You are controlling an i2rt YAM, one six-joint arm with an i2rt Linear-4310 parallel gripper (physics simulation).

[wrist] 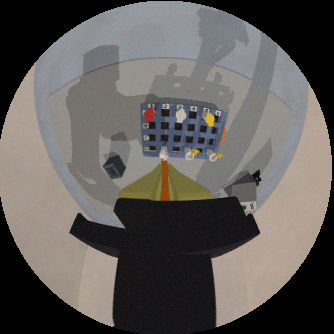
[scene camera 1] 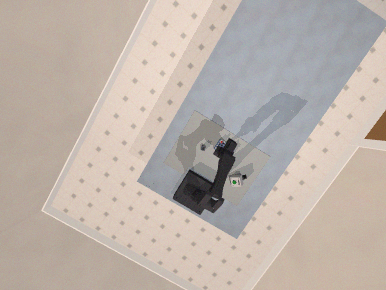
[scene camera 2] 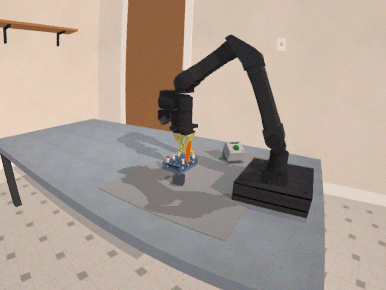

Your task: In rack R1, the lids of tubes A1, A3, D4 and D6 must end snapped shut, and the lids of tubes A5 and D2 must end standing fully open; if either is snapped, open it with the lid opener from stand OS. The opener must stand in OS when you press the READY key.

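Places are measured from the arm's base along level axes (x ahead, y left, z up), in metres.
Where they show: gripper, between the fingertips: (wrist: pixel 164 167) (scene camera 2: pixel 183 151); arm's base, origin of its link: (scene camera 1: pixel 197 193) (scene camera 2: pixel 276 172).
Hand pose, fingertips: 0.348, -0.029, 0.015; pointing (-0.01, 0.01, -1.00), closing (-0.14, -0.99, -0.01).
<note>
Things, the pixels of their top centre, and the offset from my fingertips, as dx, dy, dz. "*": a spot on its surface instead.
- orange lid opener, centre of its top: (wrist: pixel 163 206) (scene camera 2: pixel 188 140) -0.017, +0.003, +0.044
- blue rack R1, centre of its top: (wrist: pixel 190 141) (scene camera 2: pixel 181 151) +0.024, -0.036, -0.015
- tube D2, centre of its top: (wrist: pixel 163 155) +0.000, +0.002, -0.030
- Tube A1, centre of its top: (wrist: pixel 148 114) +0.061, +0.011, -0.027
- tube A5, centre of its top: (wrist: pixel 209 119) +0.047, -0.065, -0.030
- D6, a spot on its surface: (wrist: pixel 213 157) * -0.016, -0.077, -0.035
- orange strip, a spot on its surface: (wrist: pixel 223 136) * +0.012, -0.102, -0.054
My gripper (scene camera 2: pixel 184 150) (wrist: pixel 164 167) is shut on the orange lid opener (scene camera 2: pixel 188 151) (wrist: pixel 164 182), which points down at the near edge of blue rack R1 (wrist: pixel 158 132). The opener's tip is at the white lid of tube D2 (wrist: pixel 164 155); in the wrist view they overlap, and contact is unclear. Tube A1 (wrist: pixel 149 115) has a red lid, tube A3 (wrist: pixel 181 116) a white one and tube A5 (wrist: pixel 209 119) a yellow one; whether they are snapped is unclear. Tubes D4 (wrist: pixel 189 155) and D6 (wrist: pixel 213 157) show open mouths with yellow lids to the side.
The dark stand OS (scene camera 1: pixel 203 147) (scene camera 2: pixel 178 179) (wrist: pixel 114 167) stands left of the rack in the wrist view, without the opener. A grey box with the green READY key (scene camera 1: pixel 234 182) (scene camera 2: pixel 236 147) (wrist: pixel 243 207) is at the right. An orange strip (wrist: pixel 223 136) shows at the rack's right edge.
</note>
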